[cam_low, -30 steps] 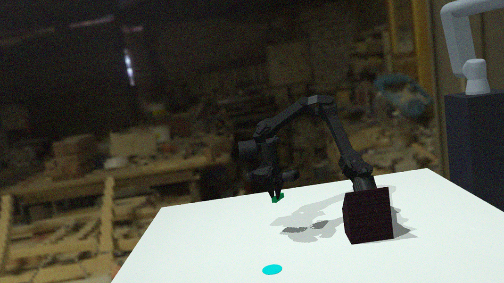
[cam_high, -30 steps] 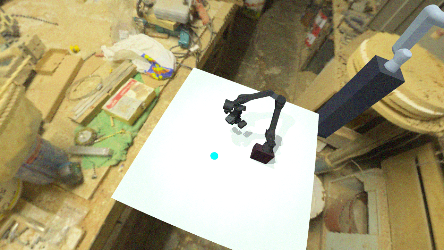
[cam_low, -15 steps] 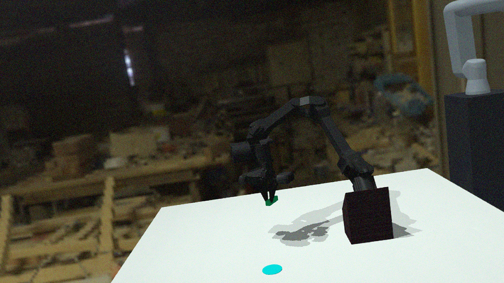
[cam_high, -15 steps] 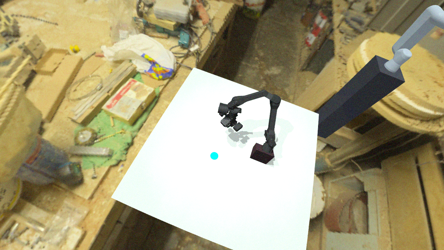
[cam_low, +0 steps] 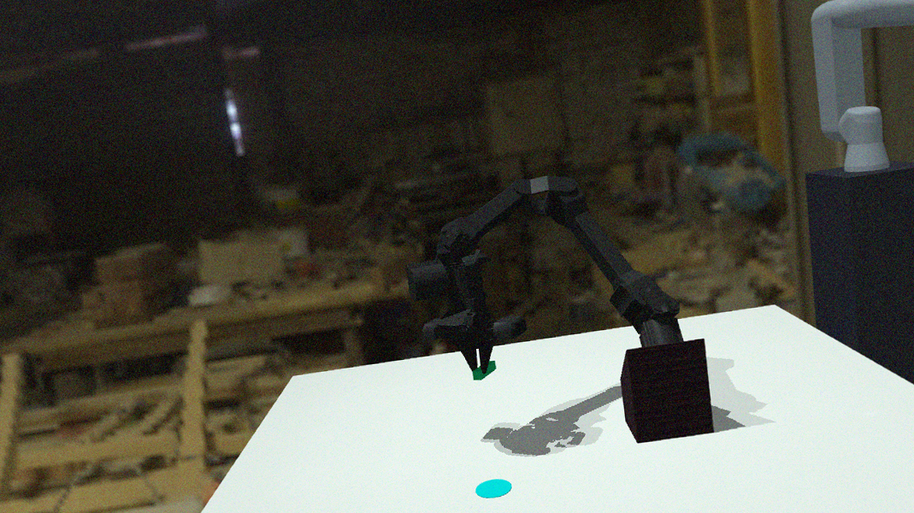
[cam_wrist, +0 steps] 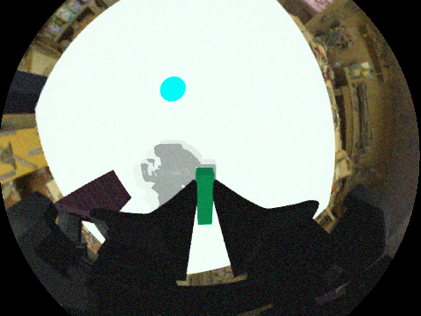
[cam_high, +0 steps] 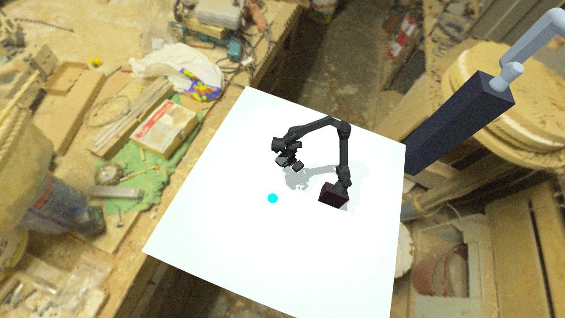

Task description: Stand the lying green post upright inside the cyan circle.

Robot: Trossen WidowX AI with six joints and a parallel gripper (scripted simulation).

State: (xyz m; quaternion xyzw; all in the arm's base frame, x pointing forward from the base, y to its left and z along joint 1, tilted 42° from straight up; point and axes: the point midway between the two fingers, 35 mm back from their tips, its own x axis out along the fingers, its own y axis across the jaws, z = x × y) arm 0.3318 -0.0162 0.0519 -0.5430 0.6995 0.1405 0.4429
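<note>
The cyan circle is 1 cm ahead of my gripper tip, 16 cm to the left of it and 14 cm below it. The rest, counted from my gripper tip: green post 1 cm behind, 2 cm to the right.
</note>
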